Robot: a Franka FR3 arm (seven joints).
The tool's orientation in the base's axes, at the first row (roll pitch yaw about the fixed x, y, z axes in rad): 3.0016 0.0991 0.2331
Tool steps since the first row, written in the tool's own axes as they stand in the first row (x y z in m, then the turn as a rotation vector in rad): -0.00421 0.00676 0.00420 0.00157 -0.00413 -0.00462; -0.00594 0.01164 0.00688 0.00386 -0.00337 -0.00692; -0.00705 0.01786 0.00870 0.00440 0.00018 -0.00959; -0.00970 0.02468 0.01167 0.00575 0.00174 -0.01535; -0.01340 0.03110 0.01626 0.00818 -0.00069 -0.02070; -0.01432 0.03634 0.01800 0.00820 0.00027 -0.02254; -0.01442 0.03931 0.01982 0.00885 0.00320 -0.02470; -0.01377 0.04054 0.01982 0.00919 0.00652 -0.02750; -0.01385 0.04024 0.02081 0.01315 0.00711 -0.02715; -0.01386 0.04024 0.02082 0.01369 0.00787 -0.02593
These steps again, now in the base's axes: -0.00270 -0.00812 -0.00278 0.00081 0.00506 0.00382; -0.00337 -0.01363 -0.00458 0.00336 0.00522 0.00597; -0.00305 -0.02015 -0.00540 0.00491 0.00236 0.00904; -0.00415 -0.02778 -0.00711 0.00696 0.00208 0.01480; -0.00647 -0.03552 -0.01038 0.00906 0.00582 0.01949; -0.00620 -0.04104 -0.01127 0.00943 0.00520 0.02144; -0.00569 -0.04420 -0.01264 0.01090 0.00287 0.02391; -0.00476 -0.04523 -0.01254 0.01221 0.00021 0.02709; -0.00498 -0.04512 -0.01355 0.01617 0.00050 0.02644; -0.00499 -0.04512 -0.01356 0.01680 -0.00030 0.02529
